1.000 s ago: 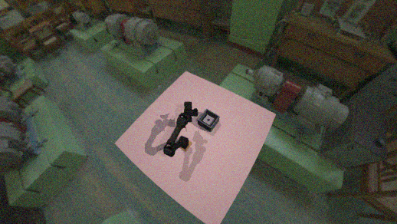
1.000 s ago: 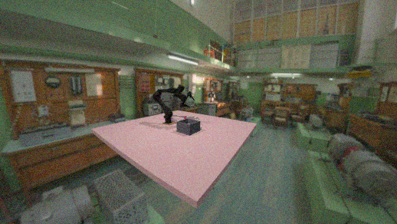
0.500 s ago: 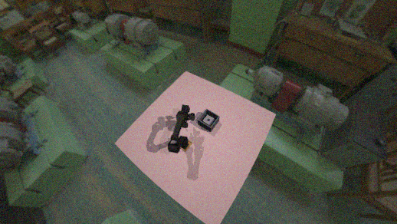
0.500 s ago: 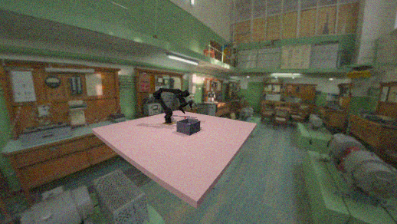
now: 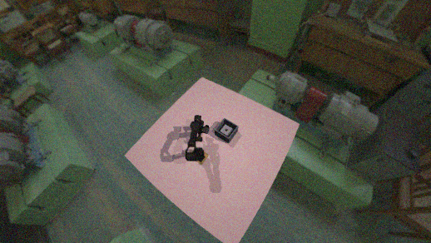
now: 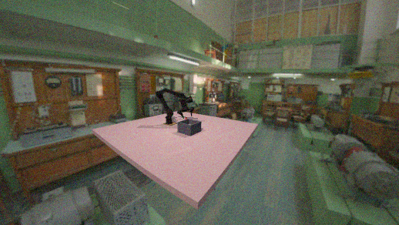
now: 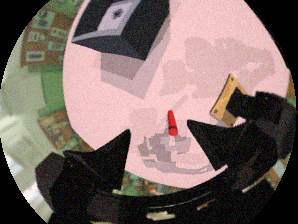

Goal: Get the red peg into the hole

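My gripper tip is now 2 cm past the red peg and 4 cm above it. The rest, counted from my gripper tip: dark grey box (16 cm ahead, 18 cm to the right, 5 cm below); plate (16 cm ahead, 18 cm to the right, 3 cm below).
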